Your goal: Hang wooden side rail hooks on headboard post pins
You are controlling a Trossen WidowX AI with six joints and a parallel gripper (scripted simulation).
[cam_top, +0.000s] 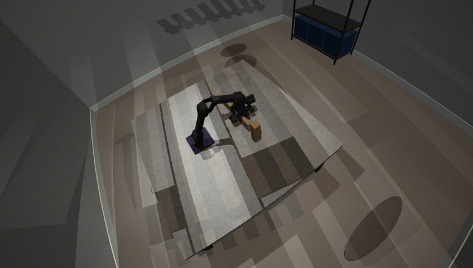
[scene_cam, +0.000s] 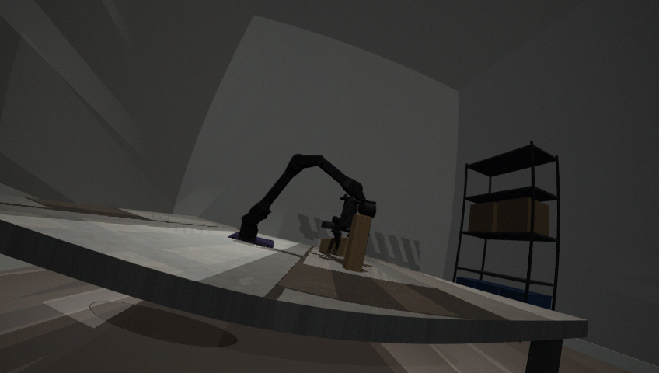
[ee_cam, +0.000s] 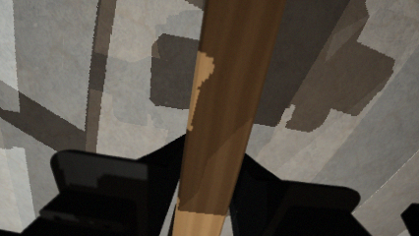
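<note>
Right now my gripper tip is 160 mm to the left of the wooden headboard post, 40 mm below it and 10 mm past it.
</note>
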